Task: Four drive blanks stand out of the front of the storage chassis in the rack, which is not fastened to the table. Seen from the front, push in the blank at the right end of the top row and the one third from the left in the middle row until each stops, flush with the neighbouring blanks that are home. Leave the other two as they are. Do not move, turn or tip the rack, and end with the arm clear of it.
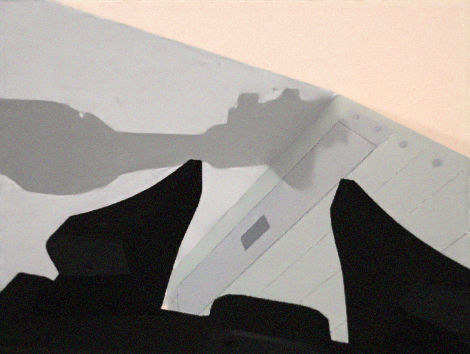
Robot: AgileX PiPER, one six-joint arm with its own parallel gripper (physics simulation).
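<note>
My gripper (267, 185) is open, its two black fingers wide apart with no object between them. Beyond them is a pale green surface (300, 255) with thin parallel seams running diagonally, which looks like part of the rack or chassis. A long lilac-grey strip (220, 275) with a small dark grey patch (255, 232) runs across it between the fingers. Small round dots show near its upper right edge. I cannot tell which row or blank any part is, nor whether one stands out. The lower part is hidden by the gripper body. Contact with the fingers cannot be judged.
A light grey surface (125, 65) lies to the left, crossed by the arm's dark shadow (150, 150), which also falls on the green surface and strip. A peach-coloured background (375, 50) lies beyond the slanting upper edge.
</note>
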